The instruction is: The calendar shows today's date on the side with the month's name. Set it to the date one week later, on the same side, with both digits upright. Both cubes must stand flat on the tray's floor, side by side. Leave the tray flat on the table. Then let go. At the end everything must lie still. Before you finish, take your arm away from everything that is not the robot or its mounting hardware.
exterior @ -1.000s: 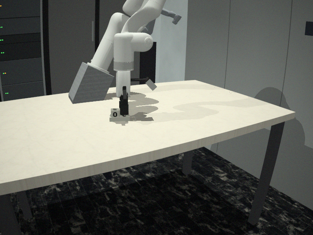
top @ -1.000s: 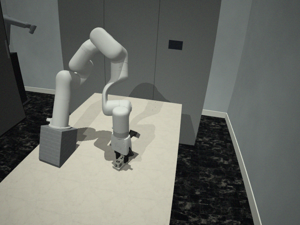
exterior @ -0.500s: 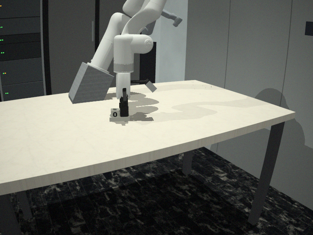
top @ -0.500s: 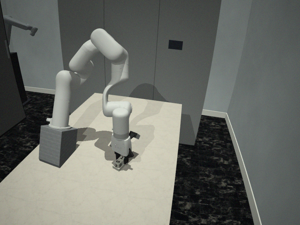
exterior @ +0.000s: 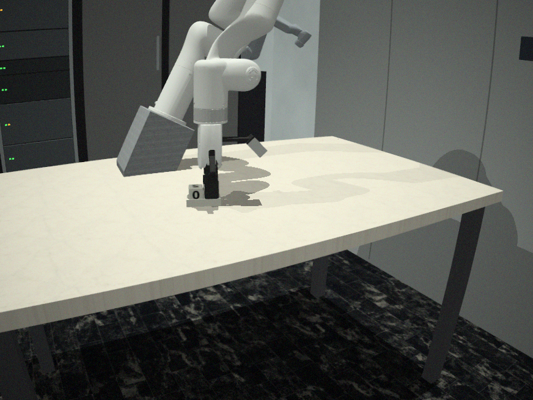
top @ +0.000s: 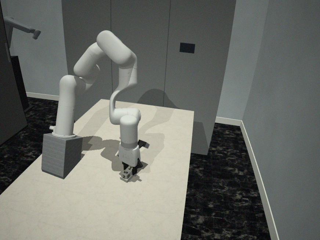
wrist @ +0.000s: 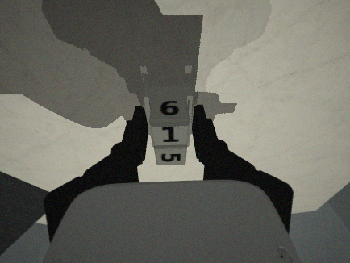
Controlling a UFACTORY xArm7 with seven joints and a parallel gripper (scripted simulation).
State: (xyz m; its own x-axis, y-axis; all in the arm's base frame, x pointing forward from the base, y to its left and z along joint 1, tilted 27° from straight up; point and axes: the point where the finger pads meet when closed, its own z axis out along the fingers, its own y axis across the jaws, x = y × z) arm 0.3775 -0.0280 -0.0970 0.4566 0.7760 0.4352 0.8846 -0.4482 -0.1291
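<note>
Right now the digit cube is 1 cm below my hand. Round my hand: tray 3 cm below, 2 cm to the right, 1 cm behind.
</note>
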